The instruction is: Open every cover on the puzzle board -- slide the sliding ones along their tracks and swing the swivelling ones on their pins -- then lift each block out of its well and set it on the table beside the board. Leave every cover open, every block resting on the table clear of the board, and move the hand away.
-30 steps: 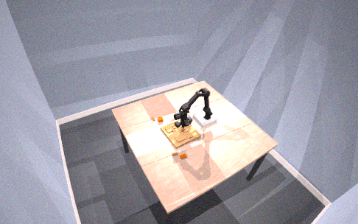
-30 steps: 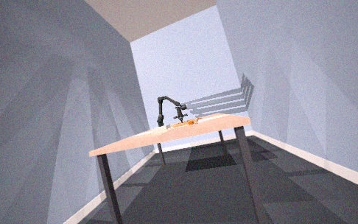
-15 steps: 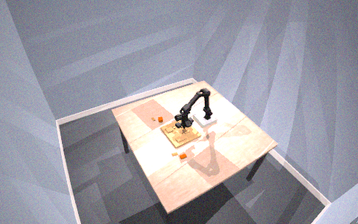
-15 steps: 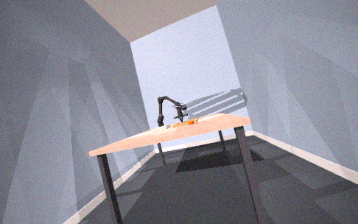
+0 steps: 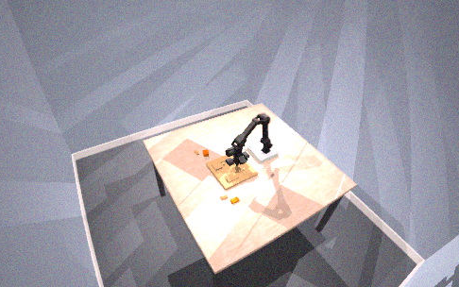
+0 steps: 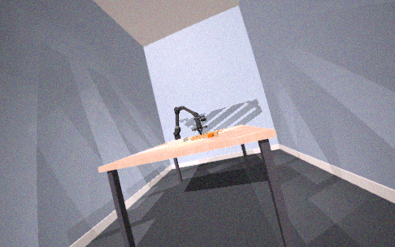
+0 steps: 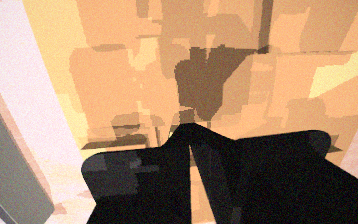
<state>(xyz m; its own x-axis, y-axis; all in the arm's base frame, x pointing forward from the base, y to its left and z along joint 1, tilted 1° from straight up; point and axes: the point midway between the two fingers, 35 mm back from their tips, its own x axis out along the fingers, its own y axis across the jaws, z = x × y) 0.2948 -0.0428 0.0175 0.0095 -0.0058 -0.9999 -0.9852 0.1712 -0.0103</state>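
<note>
Now: gripper tip 4 cm short of the tan puzzle board. Round my gripper tip: orange bit 23 cm ahead, 22 cm to the left, 2 cm below.
</note>
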